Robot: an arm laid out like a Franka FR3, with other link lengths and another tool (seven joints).
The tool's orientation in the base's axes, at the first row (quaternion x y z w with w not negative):
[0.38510, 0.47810, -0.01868, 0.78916]
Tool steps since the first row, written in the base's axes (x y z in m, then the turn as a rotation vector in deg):
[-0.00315, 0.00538, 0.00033, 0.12, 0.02, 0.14]
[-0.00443, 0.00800, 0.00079, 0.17, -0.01, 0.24]
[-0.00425, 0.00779, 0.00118, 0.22, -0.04, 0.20]
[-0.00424, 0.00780, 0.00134, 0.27, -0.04, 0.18]
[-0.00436, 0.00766, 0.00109, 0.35, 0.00, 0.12]
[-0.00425, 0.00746, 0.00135, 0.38, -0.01, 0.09]
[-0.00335, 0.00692, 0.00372, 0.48, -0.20, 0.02]
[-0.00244, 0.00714, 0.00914, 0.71, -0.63, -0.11]
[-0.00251, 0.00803, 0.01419, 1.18, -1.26, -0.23]
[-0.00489, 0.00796, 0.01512, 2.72, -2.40, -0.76]
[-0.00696, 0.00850, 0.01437, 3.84, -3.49, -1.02]
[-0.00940, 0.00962, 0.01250, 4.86, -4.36, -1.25]
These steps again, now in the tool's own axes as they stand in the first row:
[-0.00014, 0.00272, -0.00562, -0.04, 0.14, 0.11]
[-0.00030, 0.00433, -0.00809, -0.10, 0.20, 0.19]
[-0.00057, 0.00448, -0.00773, -0.05, 0.18, 0.24]
[-0.00069, 0.00459, -0.00769, -0.01, 0.19, 0.27]
[-0.00061, 0.00429, -0.00775, 0.10, 0.21, 0.29]
[-0.00082, 0.00435, -0.00748, 0.13, 0.20, 0.31]
[-0.00233, 0.00572, -0.00589, 0.18, 0.06, 0.49]
[-0.00593, 0.00944, -0.00402, 0.26, -0.23, 0.89]
[-0.00955, 0.01302, -0.00339, 0.39, -0.55, 1.61]
[-0.01158, 0.01257, -0.00488, 1.25, -1.05, 3.33]
[-0.01194, 0.01168, -0.00693, 1.68, -1.53, 4.77]
[-0.01145, 0.01040, -0.00990, 2.12, -1.87, 6.02]

